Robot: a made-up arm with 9 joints.
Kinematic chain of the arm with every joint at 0, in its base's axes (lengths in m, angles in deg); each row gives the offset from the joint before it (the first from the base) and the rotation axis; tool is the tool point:
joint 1: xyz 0 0 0.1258 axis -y
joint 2: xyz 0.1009 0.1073 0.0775 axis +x
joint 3: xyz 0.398 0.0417 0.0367 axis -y
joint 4: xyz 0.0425 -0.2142 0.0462 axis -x
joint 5: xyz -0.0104 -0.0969 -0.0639 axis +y
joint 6: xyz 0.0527 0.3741 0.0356 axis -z
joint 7: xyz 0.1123 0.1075 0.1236 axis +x
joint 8: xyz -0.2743 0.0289 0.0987 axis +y
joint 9: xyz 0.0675 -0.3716 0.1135 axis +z
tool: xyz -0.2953 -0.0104 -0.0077
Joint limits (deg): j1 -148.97..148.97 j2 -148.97..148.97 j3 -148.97..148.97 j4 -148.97..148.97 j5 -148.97..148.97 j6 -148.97..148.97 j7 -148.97..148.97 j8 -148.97..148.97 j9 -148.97..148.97
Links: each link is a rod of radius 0.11 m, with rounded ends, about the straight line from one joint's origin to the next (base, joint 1, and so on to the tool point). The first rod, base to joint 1, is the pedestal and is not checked.
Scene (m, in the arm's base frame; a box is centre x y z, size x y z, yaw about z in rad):
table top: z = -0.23
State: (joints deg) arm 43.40 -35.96 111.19 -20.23 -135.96 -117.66 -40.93 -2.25 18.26
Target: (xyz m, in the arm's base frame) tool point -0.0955 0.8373 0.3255
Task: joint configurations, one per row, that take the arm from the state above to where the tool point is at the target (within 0.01 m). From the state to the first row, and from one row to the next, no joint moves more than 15 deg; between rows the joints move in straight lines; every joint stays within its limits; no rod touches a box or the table.
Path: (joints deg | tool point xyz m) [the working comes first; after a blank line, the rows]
Joints at the target: 74.28 -5.52 99.00 -82.05 -148.97 -51.19 -107.26 19.06 41.87
Straight joint move there: clear.

1: 49.58 -29.87 108.75 -32.59 -138.56 -104.37 -54.20 2.01 22.98 | 0.8277 -0.0342 0.7737
2: 55.75 -23.78 106.32 -44.96 -141.16 -91.07 -67.46 6.27 27.70 | 0.7307 0.2590 0.8837
3: 61.93 -17.70 103.88 -57.32 -143.77 -77.78 -80.73 10.54 32.42 | 0.5171 0.5726 0.8557
4: 68.10 -11.61 101.44 -69.68 -146.37 -64.48 -93.99 14.80 37.14 | 0.2141 0.7983 0.6609
5: 74.28 -5.52 99.00 -82.05 -148.97 -51.19 -107.26 19.06 41.87 | -0.0955 0.8373 0.3254

